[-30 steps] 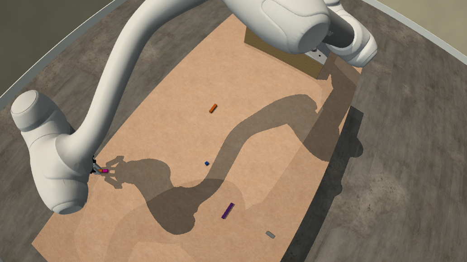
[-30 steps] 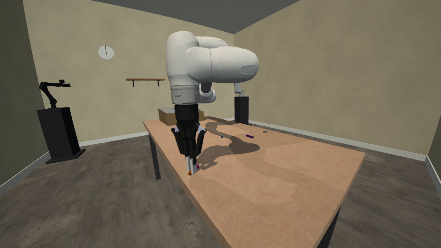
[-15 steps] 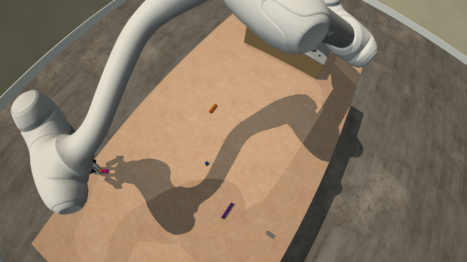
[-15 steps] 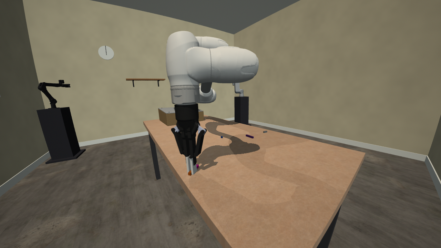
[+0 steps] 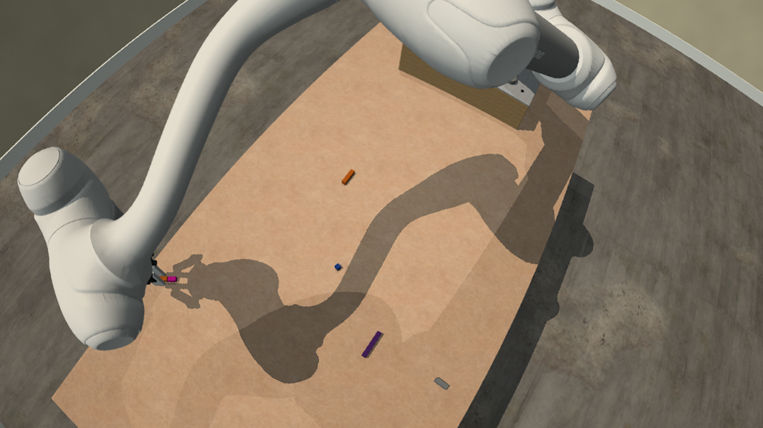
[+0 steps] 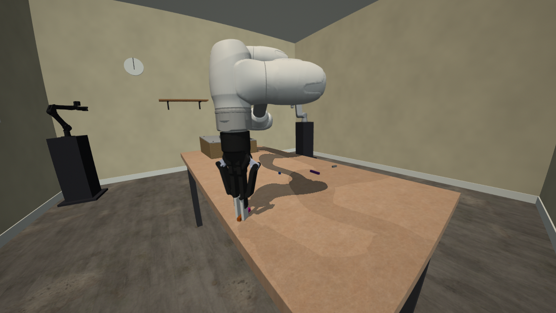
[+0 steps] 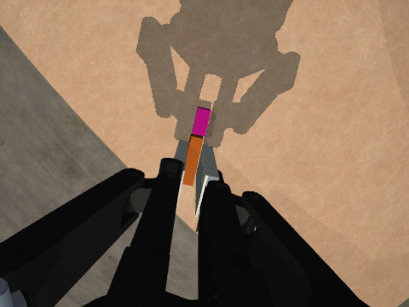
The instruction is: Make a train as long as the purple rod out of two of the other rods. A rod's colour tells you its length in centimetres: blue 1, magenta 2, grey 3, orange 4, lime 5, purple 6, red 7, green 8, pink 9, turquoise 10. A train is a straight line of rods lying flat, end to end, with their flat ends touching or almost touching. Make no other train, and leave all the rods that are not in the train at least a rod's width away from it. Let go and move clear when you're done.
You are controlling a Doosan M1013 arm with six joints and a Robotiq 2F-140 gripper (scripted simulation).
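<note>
My gripper is now 3 cm above the orange rod. From my hand the other things lie so: purple rod 44 cm to the left, 20 cm behind, 3 cm below; then magenta rod 3 cm below, 2 cm to the left, 2 cm behind; then blue rod 29 cm to the left, 29 cm behind, 3 cm below.
</note>
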